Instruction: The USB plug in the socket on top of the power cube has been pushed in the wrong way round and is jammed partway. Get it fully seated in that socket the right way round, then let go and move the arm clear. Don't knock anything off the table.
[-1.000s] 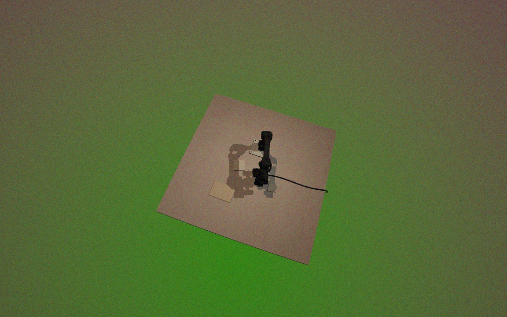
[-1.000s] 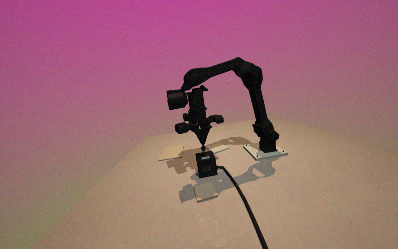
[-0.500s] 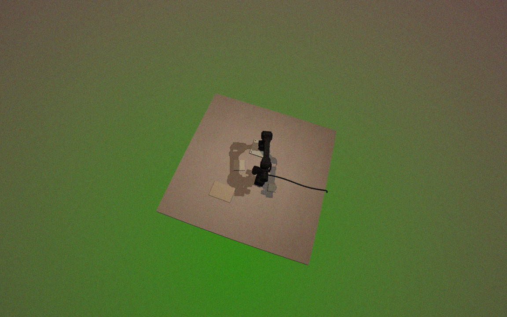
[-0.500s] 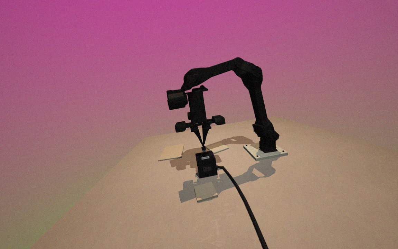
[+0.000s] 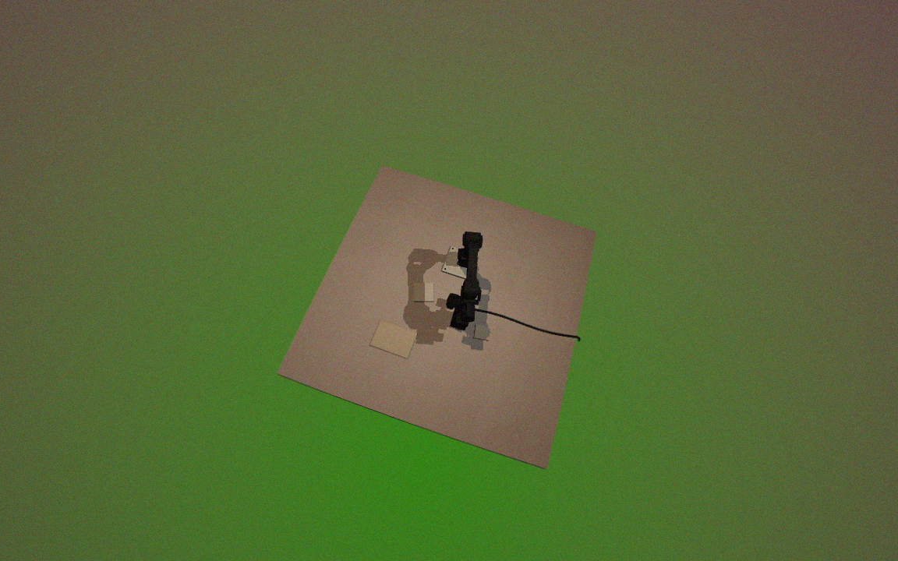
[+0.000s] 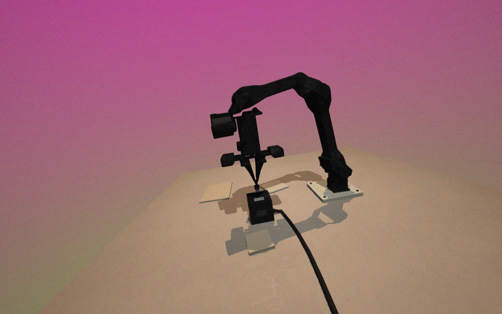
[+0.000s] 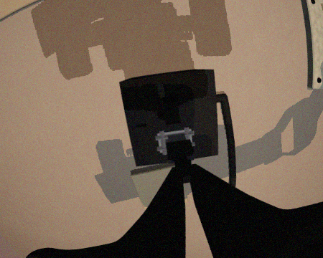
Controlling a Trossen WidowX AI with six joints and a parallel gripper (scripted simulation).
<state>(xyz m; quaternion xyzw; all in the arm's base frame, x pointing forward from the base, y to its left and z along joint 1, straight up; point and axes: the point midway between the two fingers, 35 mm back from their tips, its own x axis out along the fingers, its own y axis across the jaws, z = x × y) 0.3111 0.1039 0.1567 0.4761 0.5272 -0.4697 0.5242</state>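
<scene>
Now: the dark USB plug 20 mm below my gripper tip. From my gripper tip the other things lie so: light socket 10 mm to the left, 70 mm below.
</scene>
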